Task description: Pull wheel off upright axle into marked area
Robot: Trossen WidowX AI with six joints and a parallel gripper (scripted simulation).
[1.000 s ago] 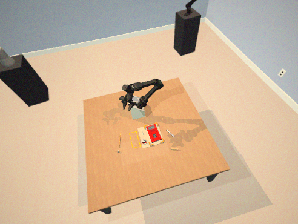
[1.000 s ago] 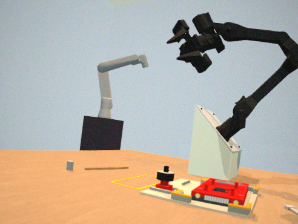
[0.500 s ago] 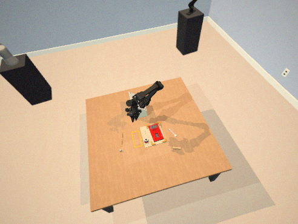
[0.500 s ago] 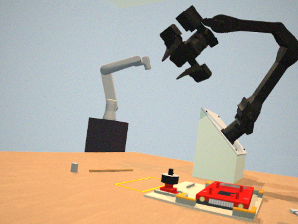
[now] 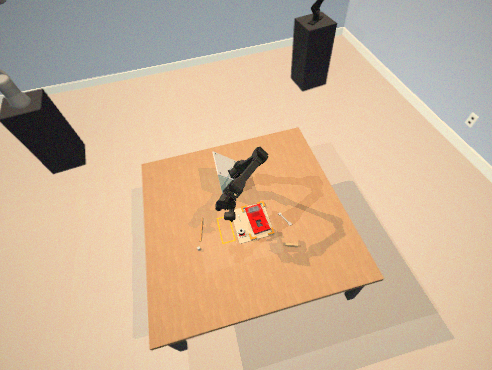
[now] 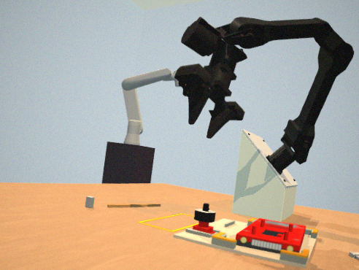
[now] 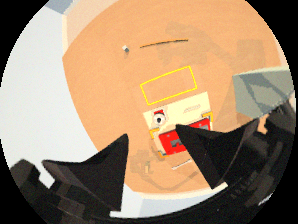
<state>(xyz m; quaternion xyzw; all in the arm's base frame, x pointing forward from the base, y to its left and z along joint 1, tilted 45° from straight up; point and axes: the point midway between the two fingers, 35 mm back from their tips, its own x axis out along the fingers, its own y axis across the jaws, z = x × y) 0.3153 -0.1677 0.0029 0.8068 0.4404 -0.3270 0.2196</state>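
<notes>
Now: gripper tip 20 mm short of the black wheel, 40 mm to the right of it and 160 mm above it. From my gripper tip the other things lie so: thin wooden stick (120 mm behind, 190 mm to the right, 200 mm below); pale plate (30 mm behind, 140 mm to the left, 190 mm below).
</notes>
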